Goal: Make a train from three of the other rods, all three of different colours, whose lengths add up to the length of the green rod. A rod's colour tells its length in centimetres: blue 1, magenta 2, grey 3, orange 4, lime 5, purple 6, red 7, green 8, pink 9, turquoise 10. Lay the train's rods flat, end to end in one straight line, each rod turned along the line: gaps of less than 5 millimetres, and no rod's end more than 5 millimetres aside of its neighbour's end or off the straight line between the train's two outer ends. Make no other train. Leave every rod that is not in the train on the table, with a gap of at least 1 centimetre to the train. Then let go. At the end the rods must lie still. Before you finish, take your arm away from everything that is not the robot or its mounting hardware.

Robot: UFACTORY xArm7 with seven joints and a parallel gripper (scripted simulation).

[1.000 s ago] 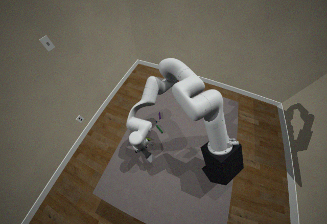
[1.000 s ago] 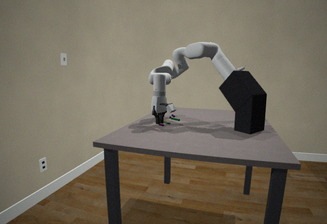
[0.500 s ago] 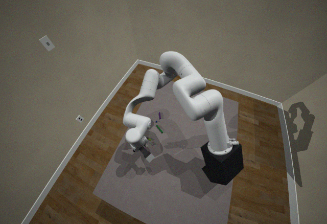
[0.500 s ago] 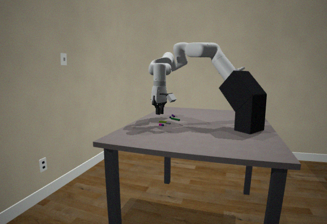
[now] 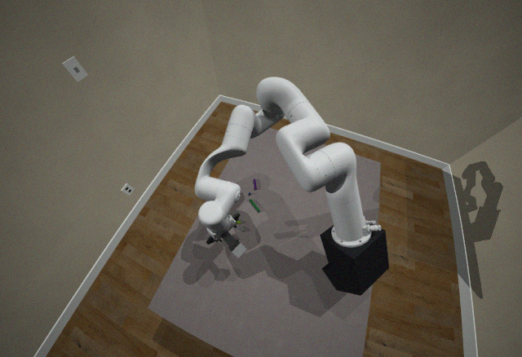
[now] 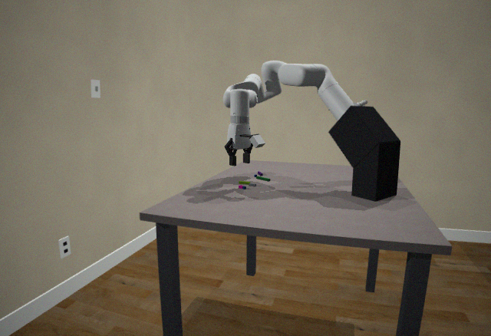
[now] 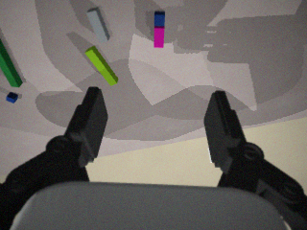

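Now: hand 110 mm above the lime rod, 70 mm to the left of it and 20 mm past it. From my hand the other things lie so: magenta rod (110 mm below, 10 mm behind); then grey rod (110 mm below, 50 mm behind, 40 mm to the right); then green rod (160 mm to the right, 110 mm below, 100 mm behind).
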